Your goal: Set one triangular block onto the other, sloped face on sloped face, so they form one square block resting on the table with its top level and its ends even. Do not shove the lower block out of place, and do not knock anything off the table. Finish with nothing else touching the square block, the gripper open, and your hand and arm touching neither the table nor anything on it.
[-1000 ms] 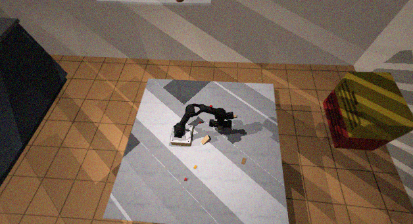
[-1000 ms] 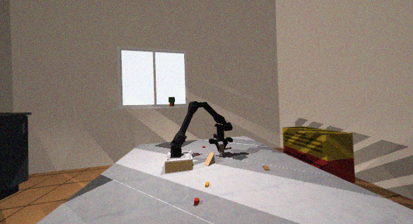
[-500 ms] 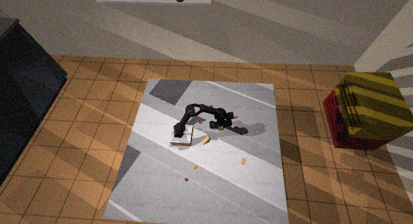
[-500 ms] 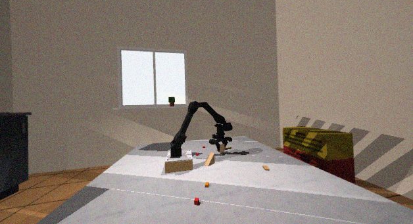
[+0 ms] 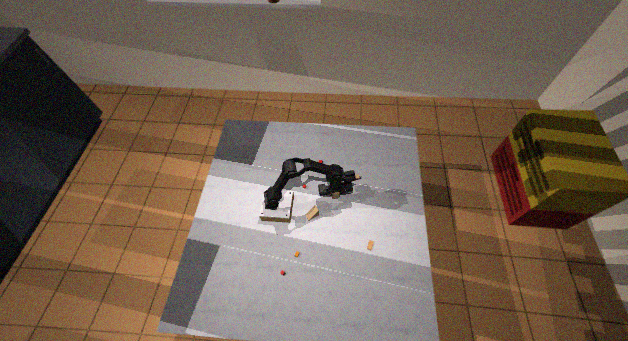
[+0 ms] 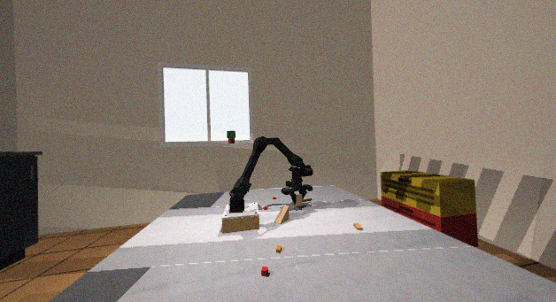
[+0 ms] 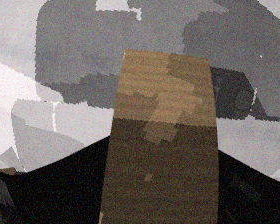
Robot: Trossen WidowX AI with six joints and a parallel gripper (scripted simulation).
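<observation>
The triangular block lies 10 mm above my gripper tip. Round my gripper tip: orange cube: 160 mm behind, 360 mm to the right, 30 mm below.
</observation>
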